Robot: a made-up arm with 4 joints.
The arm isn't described. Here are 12 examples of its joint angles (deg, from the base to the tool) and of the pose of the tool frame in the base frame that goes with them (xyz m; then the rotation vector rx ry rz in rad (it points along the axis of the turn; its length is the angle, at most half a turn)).
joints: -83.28 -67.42 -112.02 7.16
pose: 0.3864 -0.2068 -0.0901 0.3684 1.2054 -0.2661
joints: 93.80 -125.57 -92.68 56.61
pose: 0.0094 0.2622 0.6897 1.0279 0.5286 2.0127
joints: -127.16 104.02 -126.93 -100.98
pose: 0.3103 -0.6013 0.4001 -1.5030 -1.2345 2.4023
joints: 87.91 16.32 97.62 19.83
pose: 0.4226 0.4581 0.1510 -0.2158 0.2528 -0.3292
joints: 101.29 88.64 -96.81 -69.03
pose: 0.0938 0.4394 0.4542 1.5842 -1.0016 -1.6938
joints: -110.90 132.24 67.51 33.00
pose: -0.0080 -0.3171 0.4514 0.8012 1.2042 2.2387
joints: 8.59 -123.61 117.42 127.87
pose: -0.2352 0.4419 0.1686 1.3091 -1.6838 -0.1737
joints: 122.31 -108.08 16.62 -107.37
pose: 0.5738 0.0620 0.3669 1.0357 2.5645 -1.4093
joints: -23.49 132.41 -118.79 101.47
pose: -0.1868 -0.4854 -0.2172 -2.6052 0.9618 1.2058
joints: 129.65 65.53 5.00 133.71
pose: 0.0058 0.5198 -0.1021 0.5106 -2.7023 1.3530
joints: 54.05 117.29 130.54 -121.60
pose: 0.4384 0.0238 0.1262 1.6703 1.9822 1.0613
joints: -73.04 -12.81 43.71 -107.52
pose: 0.1717 -0.0848 0.3185 -1.3198 1.9327 1.3381
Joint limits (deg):
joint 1: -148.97..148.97
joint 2: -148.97..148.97
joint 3: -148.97..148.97
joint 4: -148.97..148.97
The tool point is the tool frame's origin. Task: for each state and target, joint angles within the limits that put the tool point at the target. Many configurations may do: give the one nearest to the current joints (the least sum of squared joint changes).
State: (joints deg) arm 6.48 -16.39 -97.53 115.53
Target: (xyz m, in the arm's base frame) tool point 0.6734 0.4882 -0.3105
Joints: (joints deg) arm 17.19 -29.15 -104.66 110.14
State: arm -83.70 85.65 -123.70 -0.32
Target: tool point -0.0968 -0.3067 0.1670
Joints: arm -79.13 115.05 -141.89 24.07
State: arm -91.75 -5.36 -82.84 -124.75
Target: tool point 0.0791 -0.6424 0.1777
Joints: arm -87.16 2.78 -78.71 -99.32
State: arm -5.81 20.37 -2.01 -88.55
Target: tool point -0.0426 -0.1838 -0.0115
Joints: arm -13.41 23.66 15.49 -91.95
